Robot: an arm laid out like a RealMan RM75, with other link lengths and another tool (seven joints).
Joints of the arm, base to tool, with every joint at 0 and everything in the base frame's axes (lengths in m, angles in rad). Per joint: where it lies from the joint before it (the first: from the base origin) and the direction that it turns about. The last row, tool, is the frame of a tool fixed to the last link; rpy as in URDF.
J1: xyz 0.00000 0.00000 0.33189 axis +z
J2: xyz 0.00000 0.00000 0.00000 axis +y
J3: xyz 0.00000 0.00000 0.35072 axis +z
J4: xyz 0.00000 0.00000 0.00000 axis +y
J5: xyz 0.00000 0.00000 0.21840 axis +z
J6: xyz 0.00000 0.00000 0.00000 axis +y
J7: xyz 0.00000 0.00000 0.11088 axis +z
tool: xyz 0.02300 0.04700 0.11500 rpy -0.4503 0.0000 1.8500
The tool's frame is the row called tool.
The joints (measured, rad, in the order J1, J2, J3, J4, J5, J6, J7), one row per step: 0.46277 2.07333 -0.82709 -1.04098 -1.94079 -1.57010 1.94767; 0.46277 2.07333 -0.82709 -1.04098 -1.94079 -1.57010 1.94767; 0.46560 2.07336 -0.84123 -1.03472 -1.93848 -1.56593 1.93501; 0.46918 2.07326 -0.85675 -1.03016 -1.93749 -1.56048 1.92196; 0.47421 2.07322 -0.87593 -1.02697 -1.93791 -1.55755 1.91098; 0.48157 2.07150 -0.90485 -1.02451 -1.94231 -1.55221 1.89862; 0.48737 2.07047 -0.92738 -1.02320 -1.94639 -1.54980 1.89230; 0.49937 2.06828 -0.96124 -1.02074 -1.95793 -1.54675 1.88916; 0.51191 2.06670 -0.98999 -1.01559 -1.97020 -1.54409 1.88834; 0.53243 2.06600 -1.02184 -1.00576 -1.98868 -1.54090 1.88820; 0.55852 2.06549 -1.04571 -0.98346 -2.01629 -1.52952 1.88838; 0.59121 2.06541 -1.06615 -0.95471 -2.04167 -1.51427 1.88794
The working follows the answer.
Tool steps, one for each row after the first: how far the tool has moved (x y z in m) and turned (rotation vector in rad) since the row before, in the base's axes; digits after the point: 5 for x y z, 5 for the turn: 0.00000 0.00000 0.00000 0.00000 0.00000 0.00000; -0.00088 -0.00062 -0.00355 -0.00637 -0.00655 0.01530; -0.00093 -0.00026 -0.00362 -0.00556 -0.00954 0.01729; -0.00170 -0.00091 -0.00422 -0.01095 -0.01140 0.02040; -0.00145 -0.00104 -0.00553 -0.01603 -0.02171 0.02737; -0.00130 -0.00128 -0.00428 -0.01498 -0.01599 0.01957; -0.00191 -0.00152 -0.00639 -0.02629 -0.02759 0.02599; -0.00156 -0.00125 -0.00589 -0.02505 -0.02448 0.02028; -0.00269 -0.00061 -0.00749 -0.03131 -0.03036 0.02481; -0.00068 0.00194 -0.00806 -0.02645 -0.03502 0.01406; -0.00253 0.00405 -0.00808 -0.02283 -0.03184 0.01500
Tool pose at each row, in the base's axes (x y z in m, rotation vector in rad; rounded; the steps above come from the unrounded poses): 0.26559 0.37329 0.01158 0.71653 -2.41005 -1.26670; 0.26559 0.37329 0.01158 0.71653 -2.41005 -1.26670; 0.26471 0.37267 0.00803 0.73703 -2.40813 -1.25210; 0.26378 0.37241 0.00441 0.76228 -2.40670 -1.23746; 0.26208 0.37150 0.00019 0.79078 -2.40675 -1.21434; 0.26064 0.37045 -0.00534 0.83350 -2.41185 -1.18054; 0.25933 0.36918 -0.00962 0.86321 -2.41673 -1.15145; 0.25743 0.36766 -0.01601 0.90538 -2.42981 -1.10294; 0.25587 0.36641 -0.02190 0.93890 -2.44305 -1.05804; 0.25318 0.36580 -0.02938 0.97966 -2.45856 -1.00142; 0.25250 0.36774 -0.03744 1.01290 -2.48325 -0.95265; 0.24997 0.37179 -0.04553 1.04589 -2.50291 -0.90850

